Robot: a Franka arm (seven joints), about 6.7 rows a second.
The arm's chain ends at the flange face. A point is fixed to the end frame.
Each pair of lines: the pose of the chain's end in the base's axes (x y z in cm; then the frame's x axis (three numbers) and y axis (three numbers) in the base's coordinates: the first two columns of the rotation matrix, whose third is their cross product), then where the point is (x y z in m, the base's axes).
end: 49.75 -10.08 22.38 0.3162 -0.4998 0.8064 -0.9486 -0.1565 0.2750
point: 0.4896 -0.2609 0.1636
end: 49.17 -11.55 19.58 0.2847 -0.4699 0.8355 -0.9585 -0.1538 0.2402
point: 0.4872 -0.2776 0.1408
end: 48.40 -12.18 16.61 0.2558 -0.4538 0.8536 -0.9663 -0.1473 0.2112
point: 0.4810 -0.2850 0.1142
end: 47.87 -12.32 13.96 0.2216 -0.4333 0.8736 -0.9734 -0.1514 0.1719
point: 0.4793 -0.2874 0.0912
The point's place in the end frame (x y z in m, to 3 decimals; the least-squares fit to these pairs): 0.029 0.016 0.168
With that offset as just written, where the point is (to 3 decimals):
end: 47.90 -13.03 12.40 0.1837 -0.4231 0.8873 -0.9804 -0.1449 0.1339
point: 0.481 -0.295 0.078
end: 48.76 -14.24 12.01 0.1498 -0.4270 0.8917 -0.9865 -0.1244 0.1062
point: 0.487 -0.307 0.074
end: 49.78 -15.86 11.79 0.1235 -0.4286 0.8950 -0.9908 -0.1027 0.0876
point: 0.495 -0.323 0.072
